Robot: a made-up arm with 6 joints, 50 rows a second.
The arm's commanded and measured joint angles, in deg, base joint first. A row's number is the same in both.
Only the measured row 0 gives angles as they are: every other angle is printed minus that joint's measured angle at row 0.
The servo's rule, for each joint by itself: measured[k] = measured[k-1] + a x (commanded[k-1-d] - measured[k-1]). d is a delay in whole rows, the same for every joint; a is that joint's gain. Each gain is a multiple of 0.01, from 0.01 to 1. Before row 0 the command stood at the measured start. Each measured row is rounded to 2 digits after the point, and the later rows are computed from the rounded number. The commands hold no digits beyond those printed.
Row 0, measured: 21.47 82.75 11.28 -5.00 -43.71 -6.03
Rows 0 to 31, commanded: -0.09 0.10 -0.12 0.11 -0.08 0.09; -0.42 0.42 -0.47 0.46 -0.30 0.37; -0.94 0.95 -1.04 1.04 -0.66 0.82; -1.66 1.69 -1.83 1.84 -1.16 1.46; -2.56 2.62 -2.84 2.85 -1.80 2.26; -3.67 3.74 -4.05 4.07 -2.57 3.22; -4.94 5.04 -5.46 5.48 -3.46 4.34; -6.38 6.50 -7.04 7.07 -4.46 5.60; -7.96 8.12 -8.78 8.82 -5.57 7.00; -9.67 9.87 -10.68 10.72 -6.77 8.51; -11.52 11.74 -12.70 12.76 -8.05 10.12; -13.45 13.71 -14.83 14.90 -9.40 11.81; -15.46 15.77 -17.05 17.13 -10.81 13.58; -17.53 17.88 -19.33 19.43 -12.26 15.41; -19.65 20.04 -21.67 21.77 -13.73 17.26; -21.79 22.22 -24.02 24.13 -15.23 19.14; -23.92 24.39 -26.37 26.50 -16.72 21.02; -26.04 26.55 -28.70 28.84 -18.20 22.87; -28.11 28.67 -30.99 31.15 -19.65 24.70; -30.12 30.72 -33.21 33.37 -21.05 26.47; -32.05 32.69 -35.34 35.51 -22.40 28.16; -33.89 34.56 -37.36 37.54 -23.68 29.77; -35.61 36.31 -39.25 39.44 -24.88 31.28; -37.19 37.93 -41.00 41.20 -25.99 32.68; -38.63 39.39 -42.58 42.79 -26.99 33.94; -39.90 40.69 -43.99 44.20 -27.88 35.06; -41.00 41.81 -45.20 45.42 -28.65 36.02; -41.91 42.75 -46.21 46.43 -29.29 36.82; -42.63 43.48 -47.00 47.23 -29.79 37.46; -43.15 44.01 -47.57 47.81 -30.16 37.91; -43.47 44.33 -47.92 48.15 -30.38 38.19; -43.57 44.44 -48.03 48.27 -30.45 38.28
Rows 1 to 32, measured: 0.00 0.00 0.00 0.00 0.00 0.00; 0.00 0.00 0.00 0.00 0.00 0.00; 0.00 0.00 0.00 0.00 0.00 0.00; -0.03 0.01 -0.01 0.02 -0.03 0.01; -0.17 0.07 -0.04 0.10 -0.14 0.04; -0.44 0.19 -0.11 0.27 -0.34 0.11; -0.87 0.40 -0.23 0.55 -0.66 0.23; -1.46 0.71 -0.41 0.96 -1.10 0.41; -2.23 1.13 -0.66 1.52 -1.67 0.66; -3.18 1.68 -1.00 2.23 -2.37 0.99; -4.30 2.35 -1.42 3.10 -3.19 1.40; -5.58 3.16 -1.94 4.13 -4.12 1.90; -7.01 4.10 -2.55 5.32 -5.15 2.49; -8.59 5.17 -3.26 6.66 -6.28 3.18; -10.29 6.37 -4.07 8.14 -7.50 3.96; -12.10 7.69 -4.98 9.76 -8.79 4.83; -14.00 9.12 -5.98 11.50 -10.14 5.78; -15.98 10.65 -7.08 13.35 -11.54 6.81; -18.01 12.27 -8.27 15.29 -12.98 7.92; -20.08 13.97 -9.54 17.31 -14.44 9.10; -22.17 15.73 -10.88 19.39 -15.91 10.34; -24.25 17.54 -12.29 21.51 -17.37 11.63; -26.30 19.39 -13.75 23.64 -18.81 12.97; -28.31 21.25 -15.26 25.78 -20.21 14.34; -30.26 23.11 -16.81 27.90 -21.56 15.73; -32.13 24.96 -18.38 29.98 -22.85 17.13; -33.90 26.78 -19.96 32.00 -24.07 18.53; -35.56 28.55 -21.54 33.94 -25.21 19.92; -37.08 30.25 -23.11 35.79 -26.25 21.28; -38.45 31.87 -24.66 37.52 -27.19 22.61; -39.66 33.39 -26.17 39.12 -28.01 23.89; -40.70 34.80 -27.63 40.58 -28.70 25.11
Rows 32 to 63, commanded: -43.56 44.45 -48.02 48.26 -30.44 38.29; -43.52 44.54 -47.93 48.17 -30.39 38.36; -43.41 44.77 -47.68 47.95 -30.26 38.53; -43.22 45.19 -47.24 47.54 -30.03 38.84; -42.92 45.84 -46.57 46.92 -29.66 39.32; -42.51 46.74 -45.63 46.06 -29.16 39.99; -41.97 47.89 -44.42 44.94 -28.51 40.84; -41.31 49.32 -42.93 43.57 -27.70 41.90; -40.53 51.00 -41.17 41.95 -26.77 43.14; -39.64 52.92 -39.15 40.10 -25.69 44.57; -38.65 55.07 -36.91 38.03 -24.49 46.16; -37.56 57.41 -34.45 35.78 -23.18 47.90; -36.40 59.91 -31.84 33.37 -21.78 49.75; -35.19 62.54 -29.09 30.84 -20.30 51.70; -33.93 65.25 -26.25 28.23 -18.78 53.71; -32.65 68.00 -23.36 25.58 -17.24 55.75; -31.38 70.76 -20.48 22.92 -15.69 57.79; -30.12 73.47 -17.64 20.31 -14.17 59.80; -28.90 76.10 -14.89 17.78 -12.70 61.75; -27.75 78.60 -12.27 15.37 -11.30 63.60; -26.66 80.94 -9.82 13.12 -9.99 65.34; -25.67 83.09 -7.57 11.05 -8.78 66.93; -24.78 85.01 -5.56 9.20 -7.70 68.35; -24.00 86.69 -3.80 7.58 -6.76 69.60; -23.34 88.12 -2.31 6.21 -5.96 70.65; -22.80 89.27 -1.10 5.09 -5.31 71.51; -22.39 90.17 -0.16 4.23 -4.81 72.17; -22.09 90.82 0.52 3.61 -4.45 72.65; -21.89 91.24 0.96 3.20 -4.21 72.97; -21.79 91.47 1.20 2.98 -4.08 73.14; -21.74 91.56 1.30 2.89 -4.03 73.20; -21.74 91.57 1.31 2.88 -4.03 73.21
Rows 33 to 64, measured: -41.56 36.09 -29.03 41.88 -29.27 26.26; -42.23 37.24 -30.35 43.01 -29.70 27.33; -42.70 38.25 -31.59 43.96 -29.99 28.32; -43.00 39.12 -32.74 44.73 -30.17 29.22; -43.18 39.88 -33.80 45.35 -30.26 30.04; -43.26 40.56 -34.77 45.82 -30.26 30.80; -43.25 41.21 -35.64 46.13 -30.17 31.52; -43.13 41.86 -36.41 46.27 -29.97 32.22; -42.91 42.54 -37.06 46.23 -29.65 32.92; -42.58 43.29 -37.58 46.00 -29.21 33.63; -42.14 44.13 -37.95 45.56 -28.62 34.37; -41.58 45.09 -38.18 44.91 -27.90 35.16; -40.90 46.19 -38.25 44.04 -27.04 36.01; -40.11 47.43 -38.16 42.96 -26.05 36.92; -39.22 48.83 -37.90 41.67 -24.93 37.91; -38.23 50.38 -37.48 40.18 -23.70 38.98; -37.17 52.08 -36.89 38.50 -22.37 40.12; -36.04 53.92 -36.15 36.65 -20.97 41.34; -34.85 55.89 -35.25 34.66 -19.52 42.64; -33.64 57.97 -34.22 32.55 -18.03 44.00; -32.41 60.14 -33.06 30.35 -16.52 45.42; -31.18 62.37 -31.79 28.09 -15.03 46.89; -29.98 64.64 -30.42 25.80 -13.58 48.39; -28.82 66.92 -28.98 23.52 -12.18 49.92; -27.72 69.18 -27.48 21.28 -10.85 51.45; -26.69 71.40 -25.95 19.11 -9.62 52.97; -25.75 73.54 -24.40 17.03 -8.50 54.47; -24.91 75.58 -22.85 15.08 -7.51 55.93; -24.17 77.50 -21.33 13.28 -6.65 57.33; -23.55 79.27 -19.85 11.65 -5.93 58.67; -23.04 80.89 -18.42 10.20 -5.35 59.93; -22.64 82.34 -17.06 8.94 -4.91 61.10
